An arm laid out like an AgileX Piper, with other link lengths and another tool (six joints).
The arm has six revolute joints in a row. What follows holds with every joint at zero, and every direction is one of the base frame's. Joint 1 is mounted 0.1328 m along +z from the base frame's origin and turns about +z. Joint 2 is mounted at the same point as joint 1 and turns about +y. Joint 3 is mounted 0.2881 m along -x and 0.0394 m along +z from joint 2 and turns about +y. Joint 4 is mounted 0.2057 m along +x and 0.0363 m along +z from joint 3 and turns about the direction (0.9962, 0, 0.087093). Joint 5 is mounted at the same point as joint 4 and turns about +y. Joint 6 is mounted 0.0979 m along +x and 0.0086 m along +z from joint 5 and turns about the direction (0.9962, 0, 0.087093). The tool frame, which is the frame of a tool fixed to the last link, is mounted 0.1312 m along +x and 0.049 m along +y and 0.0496 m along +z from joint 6; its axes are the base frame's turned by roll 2.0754, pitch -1.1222 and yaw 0.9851 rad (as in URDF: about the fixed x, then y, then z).
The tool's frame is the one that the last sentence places.
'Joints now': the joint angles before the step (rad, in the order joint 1, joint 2, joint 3, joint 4, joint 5, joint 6). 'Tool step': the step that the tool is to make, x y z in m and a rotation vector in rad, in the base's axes. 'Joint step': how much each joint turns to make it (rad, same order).
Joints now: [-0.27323 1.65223 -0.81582 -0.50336 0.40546 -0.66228]
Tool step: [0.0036 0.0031 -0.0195 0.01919 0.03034 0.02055]
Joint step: [0.00006 0.07282 -0.00006 -0.00616 -0.04411 -0.00114]
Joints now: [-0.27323 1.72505 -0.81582 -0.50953 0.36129 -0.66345]
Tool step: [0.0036 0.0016 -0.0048 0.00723 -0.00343 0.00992]
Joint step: [-0.00011 0.02101 -0.00010 -0.00181 -0.02557 -0.00032]
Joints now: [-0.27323 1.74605 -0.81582 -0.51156 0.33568 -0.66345]
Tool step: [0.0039 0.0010 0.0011 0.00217 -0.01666 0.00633]
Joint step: [0.00013 0.00064 0.00017 -0.00050 -0.01860 0.00027]
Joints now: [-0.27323 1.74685 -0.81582 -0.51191 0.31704 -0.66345]
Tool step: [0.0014 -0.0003 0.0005 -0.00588 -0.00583 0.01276]
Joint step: [0.00012 0.00002 -0.00014 -0.00860 -0.00880 -0.00375]
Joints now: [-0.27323 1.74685 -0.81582 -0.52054 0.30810 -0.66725]
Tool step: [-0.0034 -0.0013 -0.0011 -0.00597 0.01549 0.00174]
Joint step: [-0.00016 0.00014 -0.00086 -0.00295 0.01522 -0.00533]
